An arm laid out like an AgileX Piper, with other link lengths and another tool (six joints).
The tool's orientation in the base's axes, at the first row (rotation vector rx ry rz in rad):
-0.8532, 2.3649, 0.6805
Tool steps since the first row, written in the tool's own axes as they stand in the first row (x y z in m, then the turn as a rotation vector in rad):
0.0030, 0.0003, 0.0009, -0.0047, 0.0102, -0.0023
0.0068, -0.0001, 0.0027, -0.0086, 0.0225, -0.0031
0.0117, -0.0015, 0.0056, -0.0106, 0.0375, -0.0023
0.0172, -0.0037, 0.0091, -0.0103, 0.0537, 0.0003
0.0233, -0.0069, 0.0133, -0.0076, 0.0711, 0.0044
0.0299, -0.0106, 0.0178, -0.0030, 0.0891, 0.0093
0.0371, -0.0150, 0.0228, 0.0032, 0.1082, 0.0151
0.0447, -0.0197, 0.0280, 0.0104, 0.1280, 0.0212
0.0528, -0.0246, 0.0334, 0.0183, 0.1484, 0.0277
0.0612, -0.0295, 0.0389, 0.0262, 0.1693, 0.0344
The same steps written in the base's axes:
-0.0019, -0.0005, -0.0024, -0.0046, 0.0074, 0.0074
-0.0036, -0.0013, -0.0062, -0.0107, 0.0169, 0.0138
-0.0050, -0.0025, -0.0118, -0.0195, 0.0283, 0.0186
-0.0060, -0.0042, -0.0184, -0.0300, 0.0407, 0.0209
-0.0066, -0.0063, -0.0262, -0.0425, 0.0538, 0.0210
-0.0070, -0.0088, -0.0346, -0.0564, 0.0669, 0.0194
-0.0072, -0.0118, -0.0439, -0.0718, 0.0807, 0.0165
-0.0074, -0.0150, -0.0538, -0.0883, 0.0948, 0.0130
-0.0077, -0.0184, -0.0641, -0.1055, 0.1091, 0.0089
-0.0082, -0.0219, -0.0747, -0.1230, 0.1240, 0.0048

